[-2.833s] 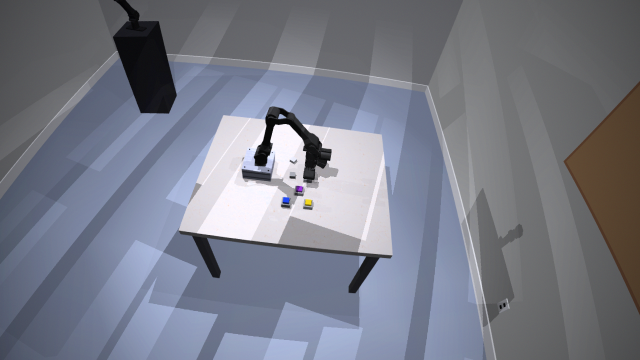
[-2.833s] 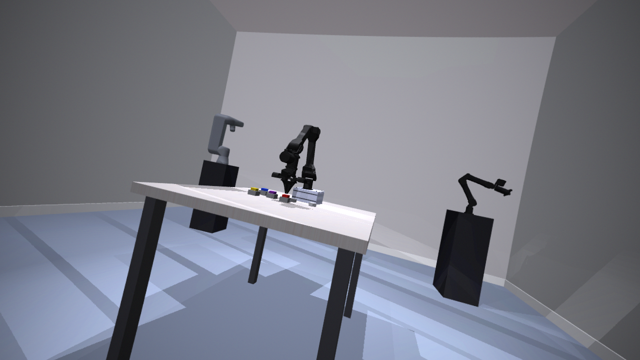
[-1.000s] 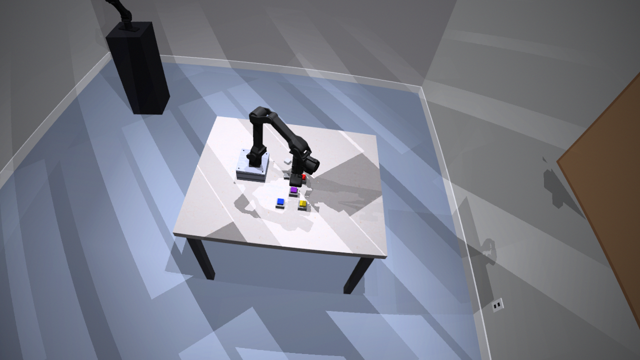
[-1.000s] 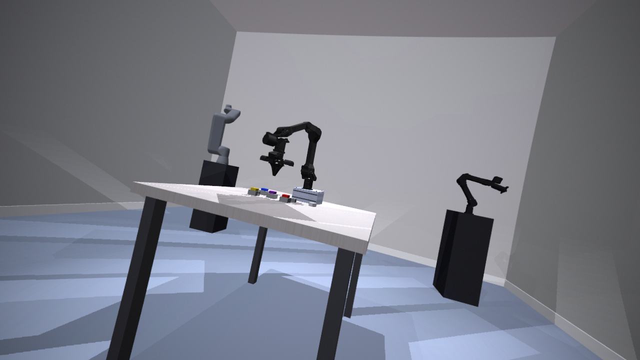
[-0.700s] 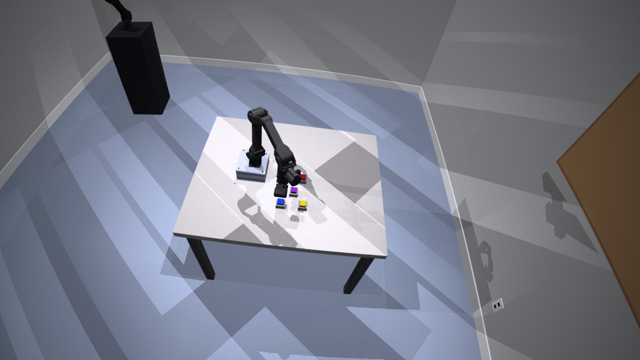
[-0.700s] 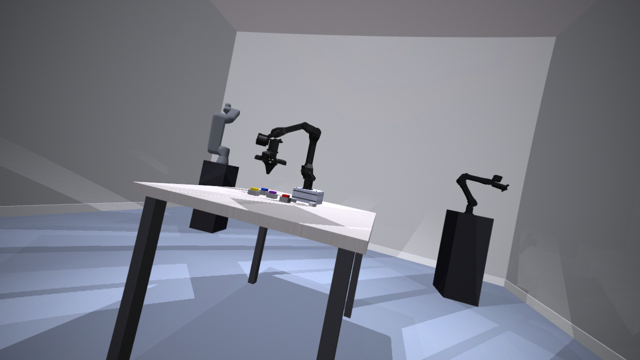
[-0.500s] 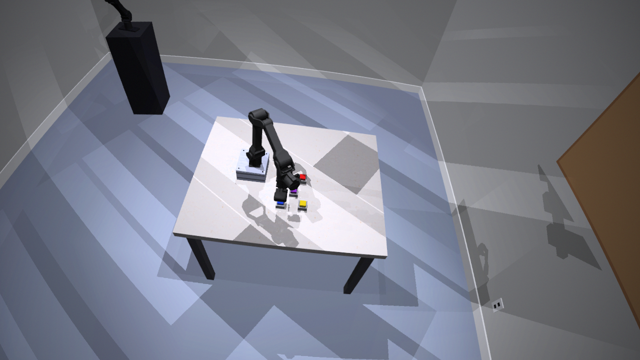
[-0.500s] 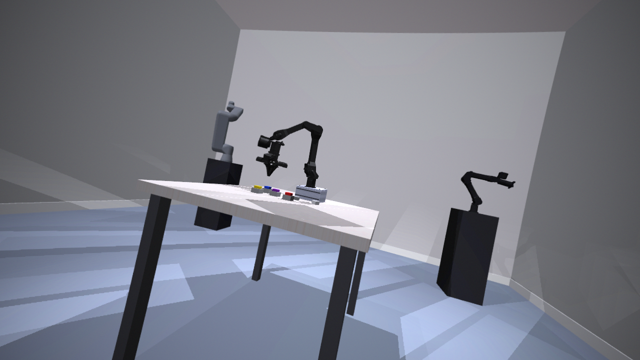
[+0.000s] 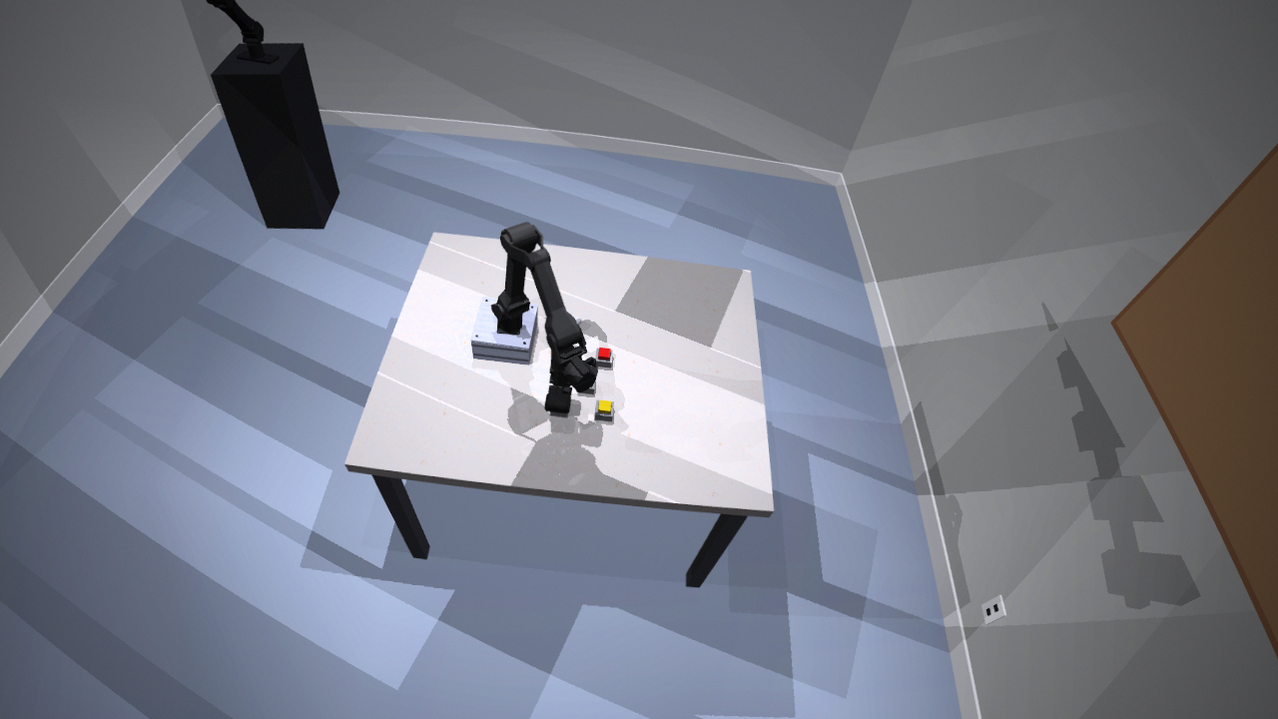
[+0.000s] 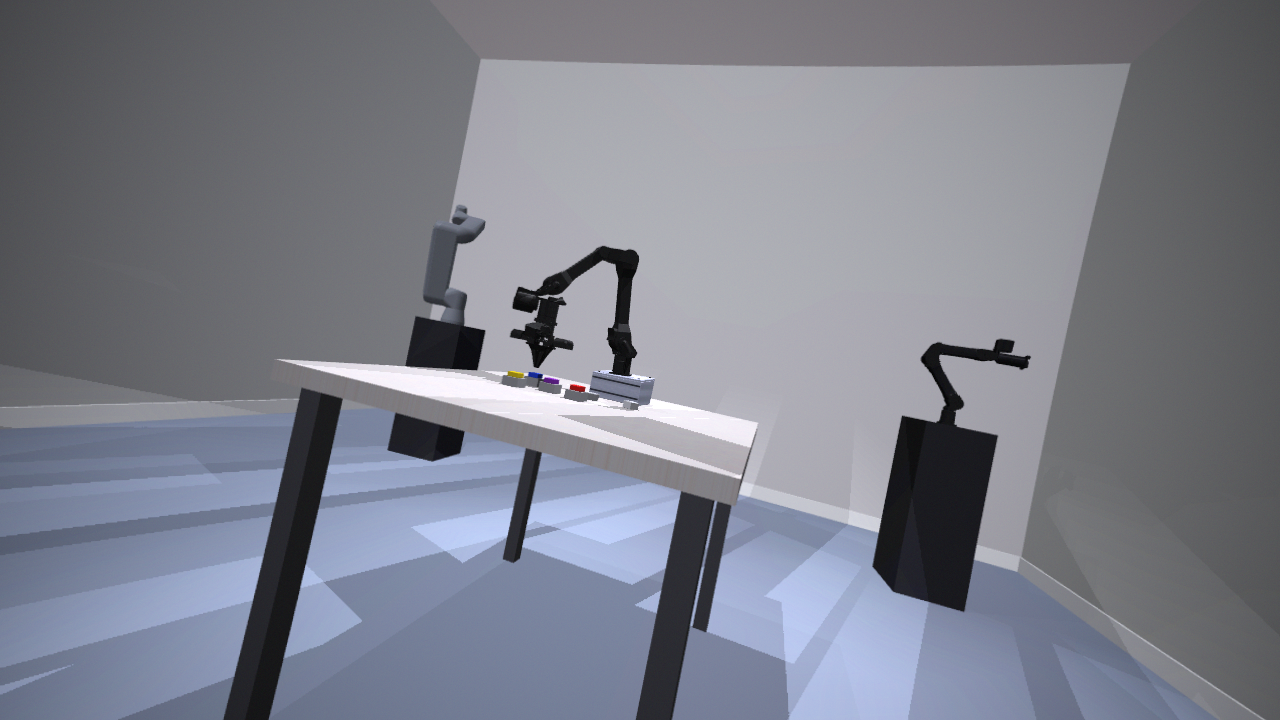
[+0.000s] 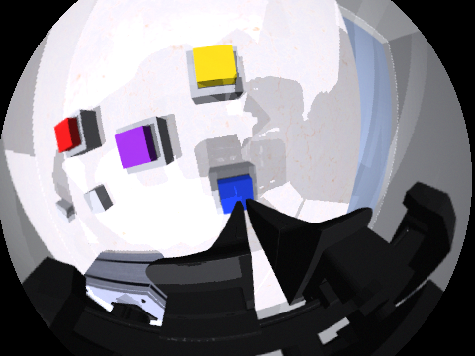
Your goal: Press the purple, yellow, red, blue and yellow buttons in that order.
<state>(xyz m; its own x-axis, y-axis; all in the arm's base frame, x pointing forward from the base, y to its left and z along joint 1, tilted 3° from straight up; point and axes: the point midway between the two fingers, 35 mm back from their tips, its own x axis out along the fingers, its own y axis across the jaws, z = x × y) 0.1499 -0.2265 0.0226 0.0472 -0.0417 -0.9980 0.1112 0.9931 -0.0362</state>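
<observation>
The blue button is 2 cm below my gripper tip. Round my gripper tip: yellow button (12 cm ahead, 1 cm to the right, 2 cm below); purple button (7 cm ahead, 8 cm to the left, 2 cm below); red button (12 cm ahead, 18 cm to the left, 2 cm below).
</observation>
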